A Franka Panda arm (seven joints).
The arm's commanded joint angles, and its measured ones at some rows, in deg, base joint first. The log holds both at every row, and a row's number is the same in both.
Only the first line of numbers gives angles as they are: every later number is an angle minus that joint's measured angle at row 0.
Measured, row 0:
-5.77 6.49 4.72 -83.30 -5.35 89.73 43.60
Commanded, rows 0 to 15:
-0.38 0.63 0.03 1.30 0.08 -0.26 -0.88
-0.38 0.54 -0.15 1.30 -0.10 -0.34 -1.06
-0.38 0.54 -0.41 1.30 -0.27 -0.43 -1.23
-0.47 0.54 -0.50 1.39 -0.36 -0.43 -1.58
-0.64 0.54 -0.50 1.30 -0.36 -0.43 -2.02
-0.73 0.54 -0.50 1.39 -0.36 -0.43 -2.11
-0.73 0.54 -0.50 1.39 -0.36 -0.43 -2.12
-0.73 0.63 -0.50 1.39 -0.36 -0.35 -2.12
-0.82 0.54 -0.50 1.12 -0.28 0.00 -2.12
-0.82 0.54 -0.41 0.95 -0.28 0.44 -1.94
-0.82 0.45 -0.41 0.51 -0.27 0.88 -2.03
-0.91 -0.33 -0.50 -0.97 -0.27 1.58 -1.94
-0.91 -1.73 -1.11 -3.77 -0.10 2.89 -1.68
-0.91 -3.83 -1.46 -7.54 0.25 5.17 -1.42
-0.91 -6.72 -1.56 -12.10 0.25 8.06 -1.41
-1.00 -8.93 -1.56 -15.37 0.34 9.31 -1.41
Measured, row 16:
-0.66 -1.04 -1.18 -3.23 -0.03 3.02 -1.20
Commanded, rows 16 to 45:
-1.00 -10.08 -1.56 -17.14 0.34 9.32 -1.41
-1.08 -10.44 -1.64 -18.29 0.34 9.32 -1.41
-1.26 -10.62 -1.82 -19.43 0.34 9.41 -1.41
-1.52 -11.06 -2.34 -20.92 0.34 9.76 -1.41
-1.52 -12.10 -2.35 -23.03 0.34 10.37 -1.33
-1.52 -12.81 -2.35 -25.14 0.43 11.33 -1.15
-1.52 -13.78 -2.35 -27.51 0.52 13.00 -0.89
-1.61 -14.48 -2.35 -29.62 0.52 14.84 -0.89
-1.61 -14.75 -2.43 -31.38 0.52 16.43 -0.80
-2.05 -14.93 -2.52 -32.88 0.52 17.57 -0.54
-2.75 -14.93 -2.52 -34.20 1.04 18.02 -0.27
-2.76 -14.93 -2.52 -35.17 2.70 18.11 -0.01
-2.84 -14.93 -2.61 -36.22 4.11 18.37 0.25
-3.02 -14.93 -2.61 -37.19 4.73 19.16 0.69
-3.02 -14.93 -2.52 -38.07 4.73 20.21 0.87
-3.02 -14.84 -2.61 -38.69 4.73 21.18 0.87
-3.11 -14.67 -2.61 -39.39 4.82 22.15 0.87
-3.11 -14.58 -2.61 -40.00 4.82 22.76 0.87
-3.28 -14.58 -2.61 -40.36 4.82 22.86 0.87
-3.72 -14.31 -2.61 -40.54 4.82 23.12 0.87
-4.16 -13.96 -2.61 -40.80 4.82 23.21 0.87
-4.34 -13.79 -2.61 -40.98 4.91 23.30 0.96
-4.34 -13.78 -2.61 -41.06 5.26 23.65 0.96
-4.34 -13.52 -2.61 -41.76 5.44 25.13 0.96
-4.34 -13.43 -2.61 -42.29 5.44 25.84 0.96
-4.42 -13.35 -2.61 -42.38 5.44 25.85 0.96
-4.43 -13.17 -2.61 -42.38 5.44 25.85 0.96
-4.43 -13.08 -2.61 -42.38 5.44 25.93 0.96
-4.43 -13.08 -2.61 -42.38 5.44 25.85 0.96
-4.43 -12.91 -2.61 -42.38 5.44 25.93 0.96
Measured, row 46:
-4.13 -12.89 -2.89 -41.75 4.60 24.63 0.13
